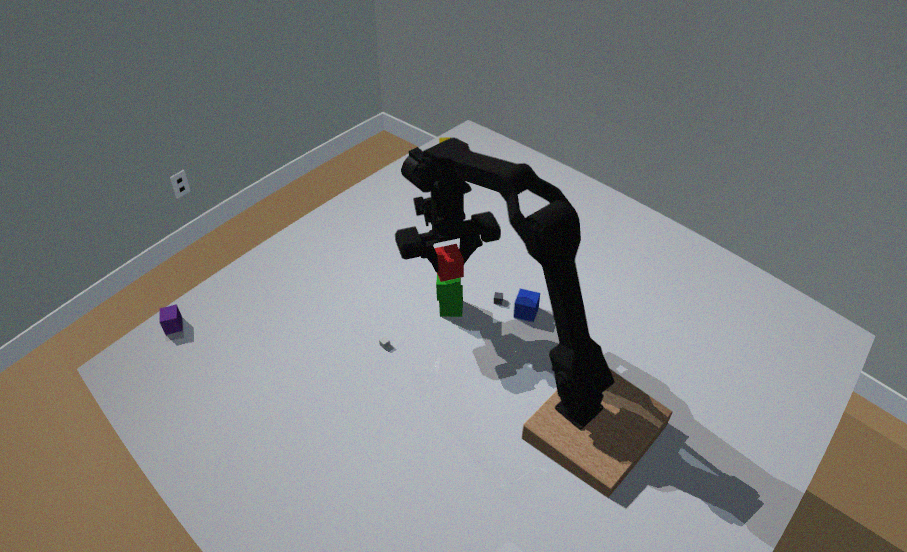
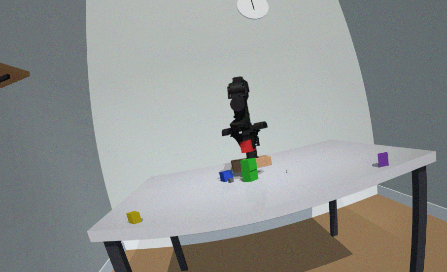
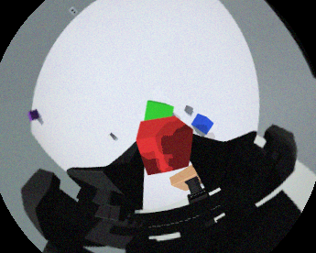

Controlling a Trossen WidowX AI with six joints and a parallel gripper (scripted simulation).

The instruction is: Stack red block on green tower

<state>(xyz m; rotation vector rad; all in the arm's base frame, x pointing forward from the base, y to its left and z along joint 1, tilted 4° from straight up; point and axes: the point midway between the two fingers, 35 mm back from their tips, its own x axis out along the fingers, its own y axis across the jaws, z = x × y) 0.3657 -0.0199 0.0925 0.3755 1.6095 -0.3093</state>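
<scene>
Right now the grey cube is 12 cm below my gripper tip, 10 cm to the right of it and 4 cm behind it. Also, from my gripper tip: red block 1 cm above; then blue block 12 cm to the right, 11 cm below, 10 cm behind; then yellow block 46 cm ahead, 40 cm to the right, 11 cm below.
</scene>
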